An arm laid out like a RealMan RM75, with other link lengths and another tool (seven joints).
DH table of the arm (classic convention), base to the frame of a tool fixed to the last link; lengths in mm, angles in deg. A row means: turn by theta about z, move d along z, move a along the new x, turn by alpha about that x. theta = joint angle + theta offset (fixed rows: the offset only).
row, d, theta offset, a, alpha
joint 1, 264.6, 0, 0, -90
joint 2, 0, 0, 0, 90
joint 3, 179.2, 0, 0, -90
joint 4, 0, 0, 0, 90
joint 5, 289.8, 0, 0, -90
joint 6, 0, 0, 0, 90
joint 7, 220.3, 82.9, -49.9, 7.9
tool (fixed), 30.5, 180, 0, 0
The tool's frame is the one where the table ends.
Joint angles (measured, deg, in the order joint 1, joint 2, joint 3, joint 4, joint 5, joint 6, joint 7), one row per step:
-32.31, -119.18, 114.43, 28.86, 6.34, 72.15, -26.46
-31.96, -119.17, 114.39, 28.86, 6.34, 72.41, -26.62
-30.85, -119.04, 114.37, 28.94, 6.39, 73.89, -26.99
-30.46, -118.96, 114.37, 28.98, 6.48, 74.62, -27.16
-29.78, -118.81, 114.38, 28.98, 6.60, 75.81, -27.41
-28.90, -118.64, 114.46, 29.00, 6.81, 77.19, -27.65
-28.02, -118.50, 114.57, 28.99, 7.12, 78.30, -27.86
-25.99, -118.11, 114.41, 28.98, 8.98, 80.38, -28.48
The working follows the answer.
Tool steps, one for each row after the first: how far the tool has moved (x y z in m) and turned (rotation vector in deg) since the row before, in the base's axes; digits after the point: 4 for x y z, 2 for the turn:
-0.0022, -0.0007, 0.0007, -0.08, -0.25, 0.22
-0.0047, -0.0042, 0.0037, -0.13, -1.01, -0.01
-0.0010, -0.0021, 0.0016, -0.07, -0.43, -0.21
-0.0026, -0.0034, 0.0027, -0.10, -0.64, -0.25
-0.0034, -0.0046, 0.0026, -0.15, -0.65, -0.31
-0.0040, -0.0044, 0.0013, -0.23, -0.39, -0.15
-0.0102, -0.0103, 0.0004, -0.81, 0.00, -0.42

Tool pose at each row, in the base's axes (x y z in m, rotation vector in deg; rounded; the steps above come from the unrounded poses):
-0.0448, 0.4609, -0.0616, 82.56, 93.25, 93.57
-0.0470, 0.4603, -0.0608, 82.13, 93.37, 93.72
-0.0516, 0.4561, -0.0572, 81.02, 92.89, 94.05
-0.0526, 0.4540, -0.0556, 80.66, 92.49, 94.04
-0.0553, 0.4506, -0.0529, 80.10, 91.96, 94.09
-0.0586, 0.4460, -0.0503, 79.53, 91.40, 94.05
-0.0627, 0.4415, -0.0490, 79.10, 91.17, 93.91
-0.0729, 0.4312, -0.0486, 78.94, 91.27, 92.84

